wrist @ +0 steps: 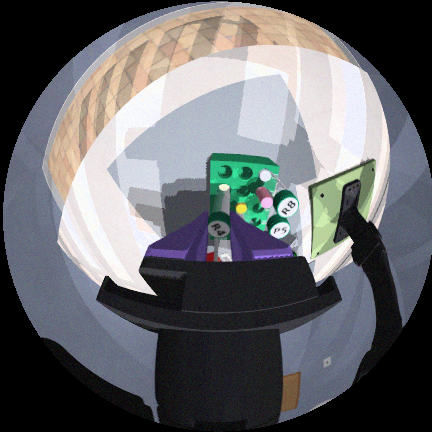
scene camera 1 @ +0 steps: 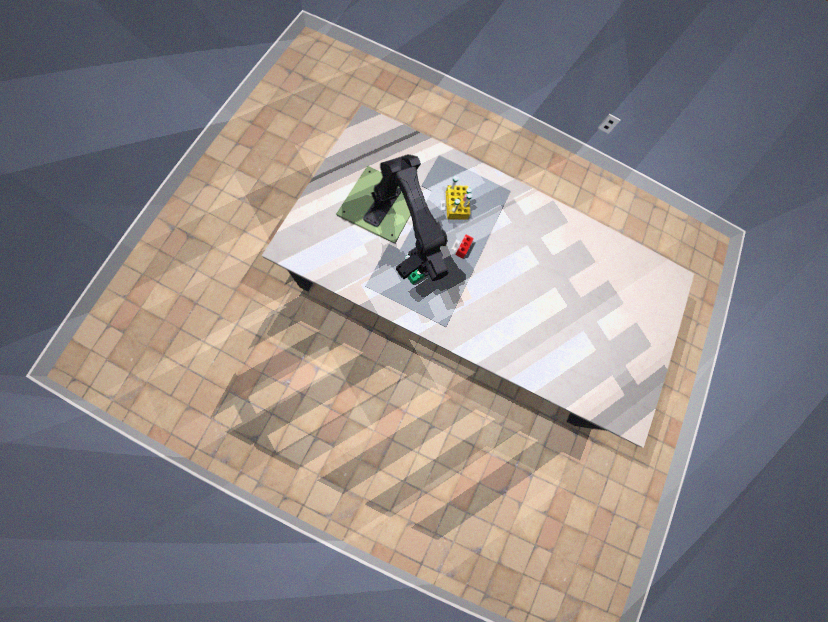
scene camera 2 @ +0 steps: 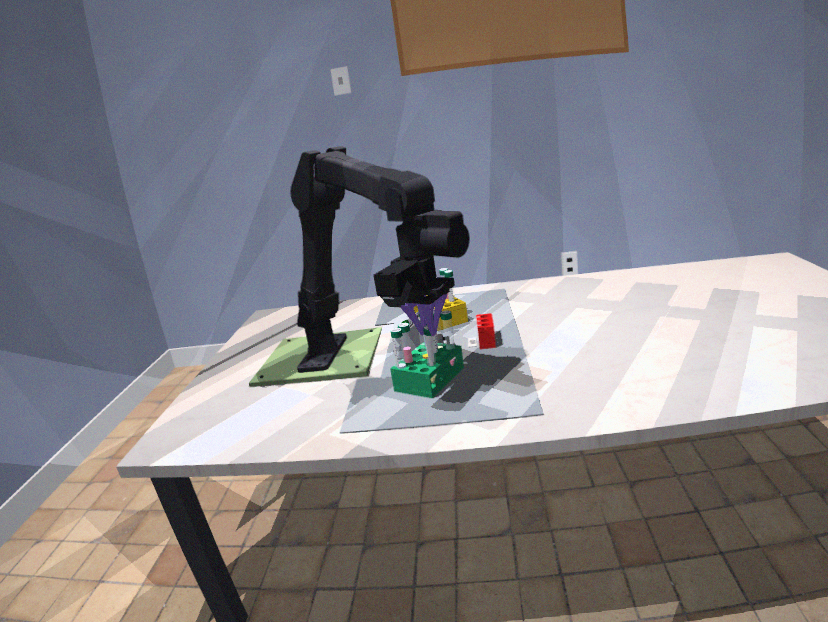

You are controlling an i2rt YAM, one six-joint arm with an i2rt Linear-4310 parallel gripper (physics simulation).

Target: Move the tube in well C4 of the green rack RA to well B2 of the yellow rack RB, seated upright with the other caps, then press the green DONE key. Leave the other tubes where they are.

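Seen in the pictures: gripper, fingertip midpoint: (wrist: 218, 216) (scene camera 2: 428, 334); arm's base, origin of the base link: (wrist: 346, 213) (scene camera 1: 382, 205) (scene camera 2: 323, 353).
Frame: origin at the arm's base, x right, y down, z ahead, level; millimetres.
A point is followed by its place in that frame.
The green rack (scene camera 1: 415, 276) @(x 203, y -8, z 265 mm) (scene camera 2: 411, 381) @(x 216, y -24, z 233 mm) (wrist: 235, 158) @(x 220, y -27, z 242 mm) stands under my gripper (scene camera 2: 429, 330) @(x 198, y -107, z 275 mm) (wrist: 218, 216) @(x 198, y -107, z 275 mm). The purple fingers are shut on the tube capped R4 (scene camera 2: 430, 351) @(x 201, y -75, z 274 mm) (wrist: 219, 227) @(x 196, y -120, z 275 mm), one on each side of its green cap. The tube looks upright; its lower end is at the rack, and I cannot read its well. Tubes capped R8 (wrist: 287, 206) @(x 194, y -121, z 216 mm) and P5 (wrist: 280, 229) @(x 171, y -120, z 226 mm) stand to the right in the wrist view, with a pink-topped tube (scene camera 2: 407, 354) @(x 178, y -62, z 227 mm) (wrist: 267, 202) @(x 178, y -84, z 227 mm) nearby. The yellow rack (scene camera 1: 458, 213) @(x -109, y -43, z 289 mm) (scene camera 2: 457, 313) @(x -118, y -24, z 309 mm) holds several tubes. I cannot make out the DONE key.
A red block with holes (scene camera 1: 464, 246) @(x 7, y -45, z 375 mm) (scene camera 2: 486, 331) @(x 34, y -35, z 377 mm) stands between the racks, to the right, with a small white piece (scene camera 2: 472, 342) @(x 1, y 3, z 343 mm) beside it. The racks stand on a grey mat (scene camera 2: 374, 415) @(x 282, y 5, z 169 mm). The arm's base is on a green plate (scene camera 2: 364, 364) @(x 87, y -5, z 115 mm) (wrist: 320, 240) @(x -59, y 1, z 89 mm) at the left.
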